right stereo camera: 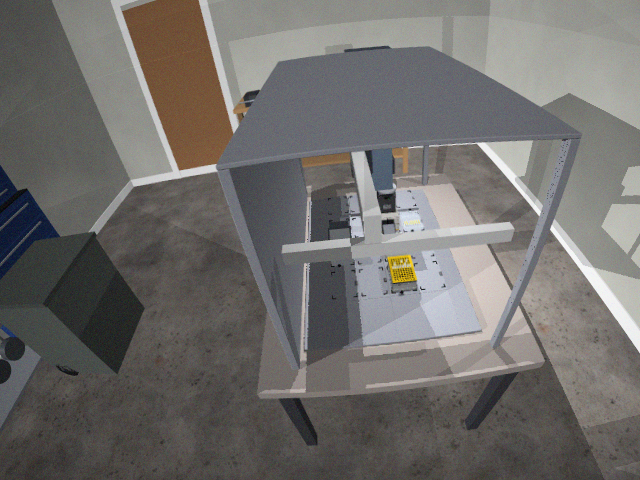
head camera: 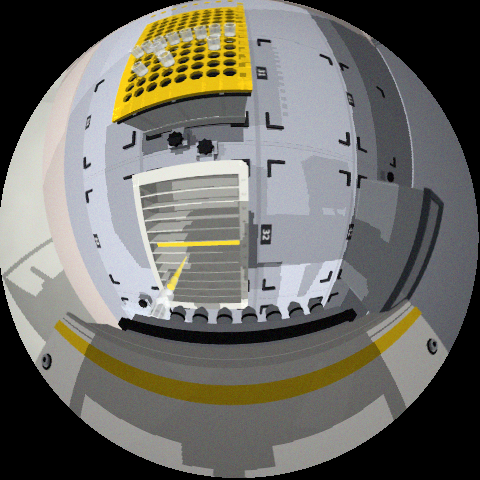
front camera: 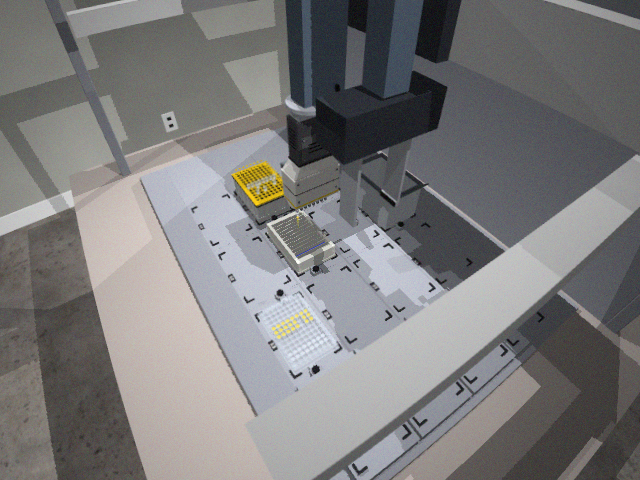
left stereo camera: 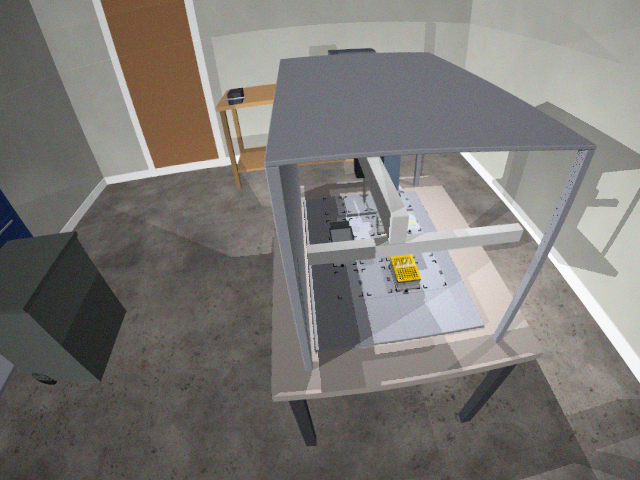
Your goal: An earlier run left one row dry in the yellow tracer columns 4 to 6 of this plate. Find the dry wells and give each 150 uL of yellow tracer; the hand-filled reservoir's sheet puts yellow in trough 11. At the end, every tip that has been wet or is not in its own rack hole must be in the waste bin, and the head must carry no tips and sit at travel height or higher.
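Observation:
The pipetting head hangs beside the pale reservoir. Its leftmost channel in the head view carries one clear tip with yellow liquid, pointing down over the reservoir; its height above the troughs is unclear. The other channels are bare. One trough shows a yellow strip. The plate has yellow wells in three columns, with a partial gap across one row. The yellow tip rack holds several tips. The parked plate gripper is open, nothing between its paddles.
The grey waste bin stands on the deck beyond the gripper. A pale beam crosses the foreground in the front view. Black knobs sit between the rack and the reservoir. Frame posts stand at the table's corners.

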